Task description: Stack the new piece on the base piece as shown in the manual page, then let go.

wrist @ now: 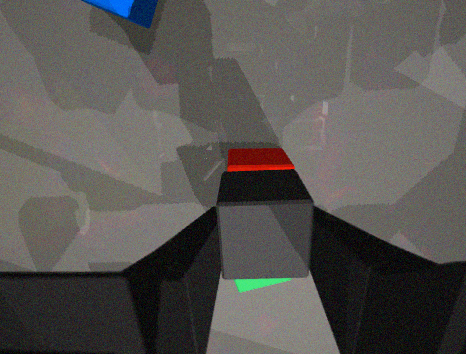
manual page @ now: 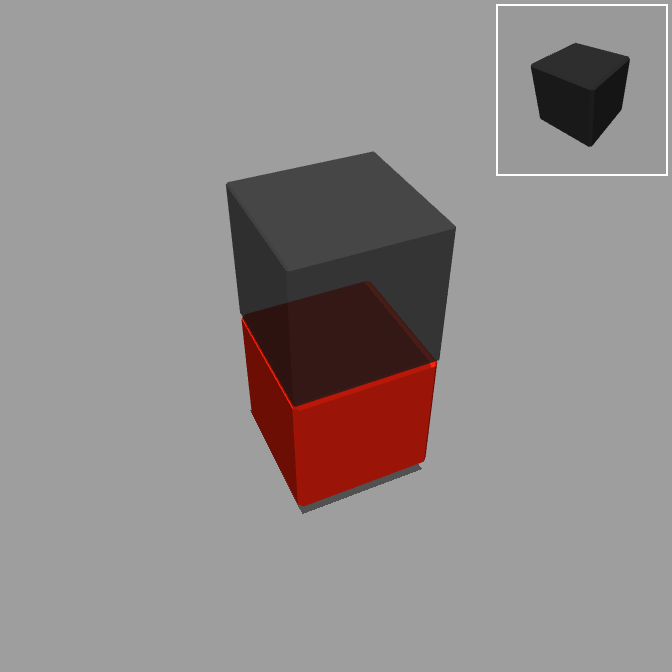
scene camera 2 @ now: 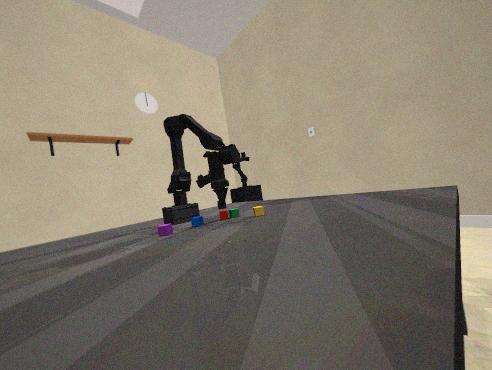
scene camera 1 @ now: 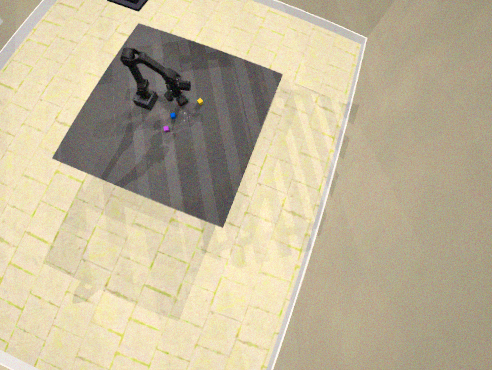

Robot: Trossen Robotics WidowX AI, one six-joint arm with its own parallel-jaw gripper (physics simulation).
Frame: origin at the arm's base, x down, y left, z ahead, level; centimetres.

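Seen in the pictures: gripper, fingertip midpoint: (wrist: 260,215) (scene camera 2: 222,205); arm's base at its link origin: (scene camera 2: 181,205) (scene camera 1: 145,95).
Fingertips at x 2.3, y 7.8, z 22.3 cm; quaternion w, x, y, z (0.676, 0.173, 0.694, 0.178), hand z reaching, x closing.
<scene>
Pixels of each thing's top centre, then the offset from my fingertips to it. Level surfaces: height alone.
- grey cube at its top centre: (wrist: 266,245) dz +0.0, dx -2.2, dy -0.1 cm
- red cube at its top centre: (wrist: 260,196) (scene camera 2: 223,210) dz -0.1, dx +2.0, dy +0.2 cm
- green cube at its top centre: (wrist: 258,266) (scene camera 2: 233,209) dz +2.0, dx +2.0, dy +3.7 cm
- blue cube at its top centre: (scene camera 2: 196,217) (scene camera 1: 172,114) dz +0.2, dx +2.0, dy -11.3 cm
- purple cube at its top centre: (scene camera 2: 164,224) (scene camera 1: 165,128) dz +0.8, dx +2.0, dy -22.6 cm
- yellow cube at its top centre: (scene camera 2: 257,206) (scene camera 1: 200,100) dz +12.5, dx +2.0, dy +7.3 cm
- dark mat at its surface level: dx +5.2 cm
My gripper (wrist: 265,225) (scene camera 2: 222,204) (scene camera 1: 181,100) is shut on a grey cube (wrist: 263,242) with a dark top, held between the two black fingers. A red cube (wrist: 260,159) (scene camera 2: 224,214) sits on the floor directly under the held cube, and its far part shows just beyond it in the wrist view. A green cube (wrist: 260,284) (scene camera 2: 233,212) lies right beside the red one and peeks out below the grey cube. In scene camera 2 the fingertips hang just above the red cube. The grey cube itself is hard to make out in the scene views.
A blue cube (wrist: 126,8) (scene camera 2: 197,221) (scene camera 1: 172,115), a purple cube (scene camera 2: 164,229) (scene camera 1: 166,128) and a yellow cube (scene camera 2: 258,211) (scene camera 1: 200,100) lie on the dark mat (scene camera 1: 215,165). My arm's base (scene camera 2: 181,213) stands to the left. A second dark stand (scene camera 2: 246,193) is behind, and a wall shelf (scene camera 2: 94,139).
</scene>
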